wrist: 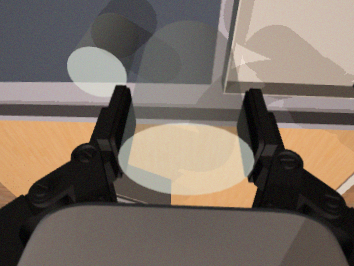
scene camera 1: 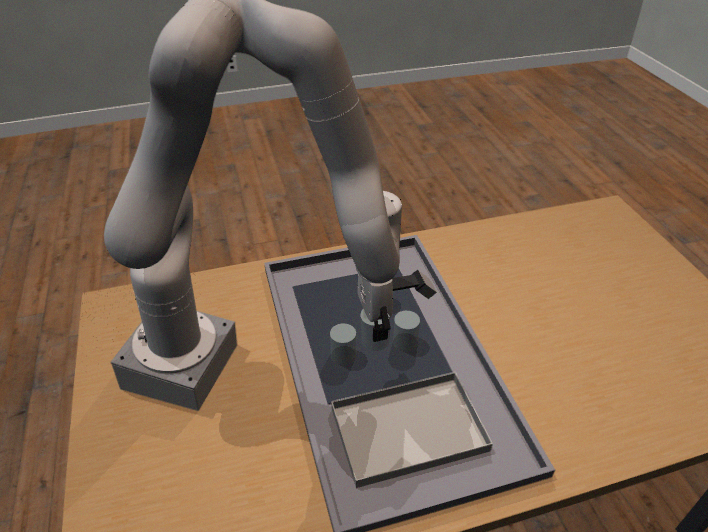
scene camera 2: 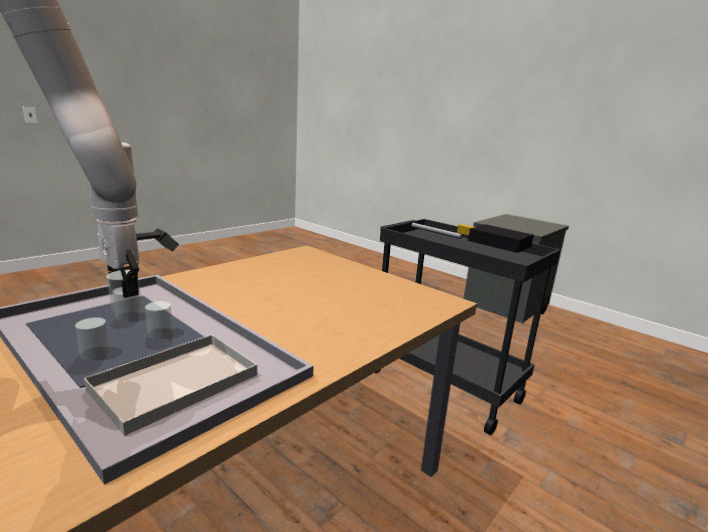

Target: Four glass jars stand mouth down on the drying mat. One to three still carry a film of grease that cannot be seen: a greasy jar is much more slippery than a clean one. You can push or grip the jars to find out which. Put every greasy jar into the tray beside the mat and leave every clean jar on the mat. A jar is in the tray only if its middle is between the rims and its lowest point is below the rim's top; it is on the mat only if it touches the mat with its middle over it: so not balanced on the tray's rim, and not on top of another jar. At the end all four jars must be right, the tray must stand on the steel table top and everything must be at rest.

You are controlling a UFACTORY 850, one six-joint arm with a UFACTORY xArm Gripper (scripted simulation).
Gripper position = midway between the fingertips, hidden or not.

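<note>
It's the gripper (scene camera 2: 124, 291) (wrist: 186, 105) (scene camera 1: 375, 327) to begin with. There's also a pale tray (scene camera 1: 391, 428) (wrist: 283, 55) (scene camera 2: 194, 371), and then a glass jar (scene camera 2: 119, 304) plus another glass jar (scene camera 2: 92, 338).
</note>
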